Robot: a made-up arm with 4 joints.
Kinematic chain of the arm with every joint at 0, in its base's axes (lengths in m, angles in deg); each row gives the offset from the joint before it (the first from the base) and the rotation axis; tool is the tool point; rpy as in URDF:
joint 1: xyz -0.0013 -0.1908 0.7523 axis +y
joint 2: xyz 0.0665 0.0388 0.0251 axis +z
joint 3: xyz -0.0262 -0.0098 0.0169 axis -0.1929 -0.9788 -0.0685
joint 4: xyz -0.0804 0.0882 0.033 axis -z
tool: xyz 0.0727 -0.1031 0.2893 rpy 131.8 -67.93 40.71
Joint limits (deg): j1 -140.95..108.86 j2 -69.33..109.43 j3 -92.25..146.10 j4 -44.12..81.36
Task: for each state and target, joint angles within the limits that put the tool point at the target. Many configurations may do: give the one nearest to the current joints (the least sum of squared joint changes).
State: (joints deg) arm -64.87 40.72 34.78 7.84
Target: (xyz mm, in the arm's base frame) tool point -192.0 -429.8 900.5
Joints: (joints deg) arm -50.44 75.94 43.83 23.64
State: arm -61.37 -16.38 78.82 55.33
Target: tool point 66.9 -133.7 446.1
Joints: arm -91.77 5.61 78.47 81.36
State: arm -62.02 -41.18 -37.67 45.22
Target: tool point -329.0 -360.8 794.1
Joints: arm -102.52 -51.31 -64.33 69.08
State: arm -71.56 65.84 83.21 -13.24
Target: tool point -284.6 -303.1 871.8
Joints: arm -45.01 55.00 45.44 -23.03
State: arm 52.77 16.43 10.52 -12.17
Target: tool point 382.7 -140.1 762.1
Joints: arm 56.87 -2.31 -23.29 -36.44
